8 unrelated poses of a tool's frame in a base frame.
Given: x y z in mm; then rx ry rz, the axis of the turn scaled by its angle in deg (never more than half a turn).
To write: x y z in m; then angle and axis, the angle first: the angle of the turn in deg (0 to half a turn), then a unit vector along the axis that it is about. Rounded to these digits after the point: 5 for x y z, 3 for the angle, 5 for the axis.
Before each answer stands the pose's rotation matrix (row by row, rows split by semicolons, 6 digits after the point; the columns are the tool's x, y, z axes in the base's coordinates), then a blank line. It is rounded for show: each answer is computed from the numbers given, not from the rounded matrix.
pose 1, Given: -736.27 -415.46 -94.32 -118.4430 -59.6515 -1.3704
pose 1, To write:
0.660523 0.681308 -0.315482; 0.666102 -0.337876 0.664942; 0.346437 -0.649353 -0.676995

-0.73627 -0.41546 -0.09432 132.623 -0.89308 -0.44978 -0.01033
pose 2, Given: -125.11 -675.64 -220.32 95.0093 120.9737 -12.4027
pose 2, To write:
-0.180608 0.952396 0.245605; 0.882746 0.267085 -0.386555; -0.433751 0.146992 -0.888962

-0.12511 -0.67564 -0.22032 154.322 0.61566 0.78391 -0.08037
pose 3, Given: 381.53 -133.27 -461.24 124.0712 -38.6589 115.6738
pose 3, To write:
0.019849 -0.385795 0.922371; -0.246308 -0.896006 -0.369468; 0.968988 -0.219854 -0.112809

0.38153 -0.13327 -0.46124 173.979 0.71314 -0.22220 0.66487
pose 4, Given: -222.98 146.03 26.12 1.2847 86.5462 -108.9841
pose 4, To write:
-0.756550 0.522031 0.393848; -0.501863 -0.077376 -0.861479; -0.419244 -0.849410 0.320527

-0.22298 0.14603 0.02612 139.174 0.00923 0.62186 -0.78308
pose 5, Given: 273.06 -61.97 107.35 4.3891 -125.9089 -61.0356
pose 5, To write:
-0.764215 0.230503 -0.602365; -0.330098 0.662572 0.672334; 0.554086 0.712647 -0.430259

0.27306 -0.06197 0.10735 139.992 0.03135 -0.89940 -0.43599
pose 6, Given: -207.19 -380.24 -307.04 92.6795 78.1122 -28.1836
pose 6, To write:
0.302842 0.918678 0.253610; 0.545108 0.051311 -0.836794; -0.781757 0.391661 -0.485239

-0.20719 -0.38024 -0.30704 124.440 0.74477 0.62771 -0.22648
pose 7, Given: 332.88 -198.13 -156.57 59.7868 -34.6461 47.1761
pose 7, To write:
0.564580 -0.823669 -0.053089; 0.297144 0.262842 -0.917943; 0.770036 0.502477 0.393144

0.33288 -0.19813 -0.15657 83.668 0.71457 -0.41409 0.56385
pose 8, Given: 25.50 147.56 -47.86 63.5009 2.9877 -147.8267
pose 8, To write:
-0.642149 0.314606 -0.699048; -0.286104 -0.944371 -0.162197; -0.711189 0.095846 0.696437

0.02550 0.14756 -0.04786 160.916 0.39462 0.01857 -0.91866
